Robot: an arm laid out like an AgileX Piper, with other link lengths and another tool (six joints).
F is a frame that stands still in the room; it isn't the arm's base.
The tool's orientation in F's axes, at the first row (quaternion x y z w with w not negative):
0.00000, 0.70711, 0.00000, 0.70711
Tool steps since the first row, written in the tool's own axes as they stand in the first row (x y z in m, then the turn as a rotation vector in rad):
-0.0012, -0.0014, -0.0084, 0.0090, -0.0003, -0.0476
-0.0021, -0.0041, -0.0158, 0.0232, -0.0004, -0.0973
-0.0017, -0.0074, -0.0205, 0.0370, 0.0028, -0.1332
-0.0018, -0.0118, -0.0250, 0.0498, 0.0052, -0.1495
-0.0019, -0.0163, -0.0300, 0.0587, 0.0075, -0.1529
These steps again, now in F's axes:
-0.0084, -0.0014, 0.0012, -0.0476, -0.0003, -0.0090
-0.0158, -0.0041, 0.0021, -0.0973, -0.0004, -0.0232
-0.0205, -0.0074, 0.0017, -0.1332, 0.0028, -0.0370
-0.0250, -0.0118, 0.0018, -0.1495, 0.0052, -0.0498
-0.0300, -0.0163, 0.0019, -0.1529, 0.0075, -0.0587

